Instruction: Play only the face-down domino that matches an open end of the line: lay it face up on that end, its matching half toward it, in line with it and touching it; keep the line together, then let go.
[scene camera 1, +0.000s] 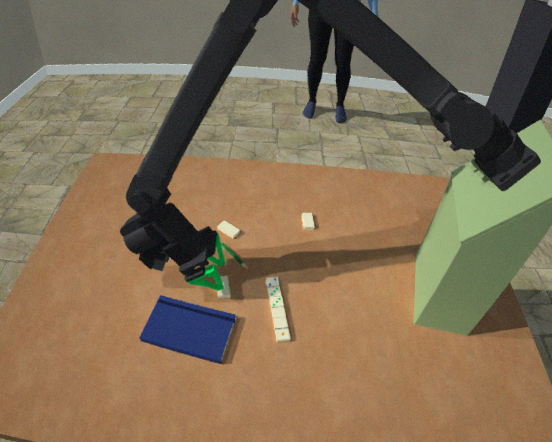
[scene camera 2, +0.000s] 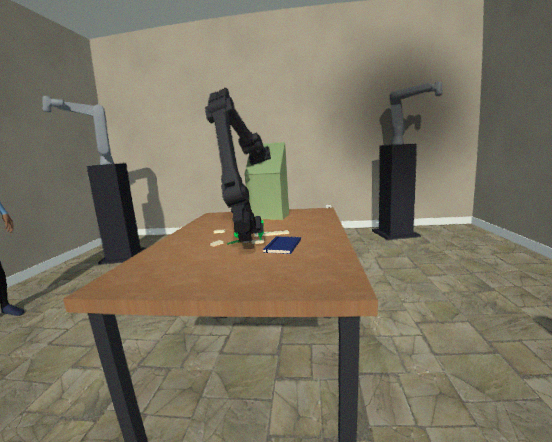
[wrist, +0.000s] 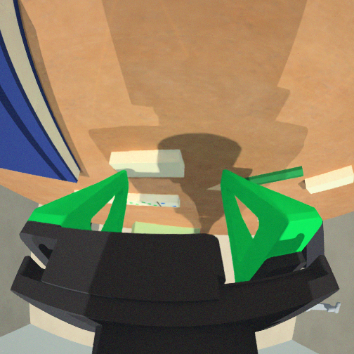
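Where they show: gripper, fingertip midpoint: (scene camera 1: 222, 276) (scene camera 2: 252, 239); arm's base, link origin: (scene camera 1: 507, 163) (scene camera 2: 260, 156).
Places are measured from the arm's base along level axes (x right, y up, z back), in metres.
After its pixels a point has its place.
Observation:
The domino line (scene camera 1: 278, 311) {y -0.341, x -0.015, z -0.401 m} (scene camera 2: 277, 233) {y -0.346, x -0.028, z -0.413 m} (wrist: 155, 201) lies on the table, face up: two blue pips at its far end in scene camera 1, green threes and blanks between, one orange pip at its near end. A blank-backed domino (scene camera 1: 224, 288) {y -0.341, x 0.058, z -0.504 m} (wrist: 145, 164) lies flat beside the gripper, offset toward the left finger in the wrist view. My gripper (scene camera 1: 222, 276) {y -0.337, x 0.086, z -0.505 m} (wrist: 174, 177) is open and empty, its green fingertips close to that domino. Two more blank-backed dominoes lie farther back: one angled (scene camera 1: 229, 229) {y -0.341, x 0.232, z -0.475 m} (scene camera 2: 216, 243) {y -0.343, x 0.237, z -0.491 m} (wrist: 330, 180), one farther right (scene camera 1: 308, 221) {y -0.341, x 0.236, z -0.275 m} (scene camera 2: 219, 231) {y -0.344, x 0.241, z -0.287 m}.
A green pencil (scene camera 1: 234, 255) {y -0.344, x 0.150, z -0.472 m} (wrist: 275, 175) lies beside the gripper, near the angled domino. A dark blue book (scene camera 1: 187, 330) {y -0.337, x -0.039, z -0.587 m} (scene camera 2: 283, 245) {y -0.337, x -0.028, z -0.621 m} (wrist: 30, 115) lies left of the line in scene camera 1. A tall light-green block (scene camera 1: 460, 260) {y -0.135, x -0.097, z -0.106 m} (scene camera 2: 267, 192) {y -0.198, x -0.020, z -0.085 m} stands at the right, below the upper arm.

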